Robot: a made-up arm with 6 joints.
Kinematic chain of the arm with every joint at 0, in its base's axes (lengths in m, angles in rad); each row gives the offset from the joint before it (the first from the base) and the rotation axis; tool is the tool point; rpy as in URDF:
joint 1: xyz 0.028 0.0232 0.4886 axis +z
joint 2: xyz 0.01 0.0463 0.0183 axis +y
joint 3: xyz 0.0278 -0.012 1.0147 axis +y
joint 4: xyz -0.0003 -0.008 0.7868 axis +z
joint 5: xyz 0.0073 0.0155 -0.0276 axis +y
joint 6: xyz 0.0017 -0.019 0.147 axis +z
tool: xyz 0.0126 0.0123 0.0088 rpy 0 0 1.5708
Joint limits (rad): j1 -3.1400..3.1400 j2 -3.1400..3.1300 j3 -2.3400..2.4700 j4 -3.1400..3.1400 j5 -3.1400..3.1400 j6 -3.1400..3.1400
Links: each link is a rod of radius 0.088 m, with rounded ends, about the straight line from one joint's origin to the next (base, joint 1, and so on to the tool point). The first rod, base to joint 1, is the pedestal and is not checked.
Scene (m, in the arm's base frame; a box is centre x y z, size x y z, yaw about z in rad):
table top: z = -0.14
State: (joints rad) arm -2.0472 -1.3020 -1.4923 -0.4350 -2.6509 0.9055
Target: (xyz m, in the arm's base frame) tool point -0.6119 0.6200 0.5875
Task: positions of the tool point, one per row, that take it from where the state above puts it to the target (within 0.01 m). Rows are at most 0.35 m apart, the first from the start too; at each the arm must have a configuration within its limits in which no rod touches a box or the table.
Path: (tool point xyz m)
1: 0.3115 1.0738 0.2850
2: 0.0193 1.0684 0.3667
3: -0.2467 0.9798 0.4448
4: -0.4627 0.8230 0.5187
5: -0.6119 0.6200 0.5875

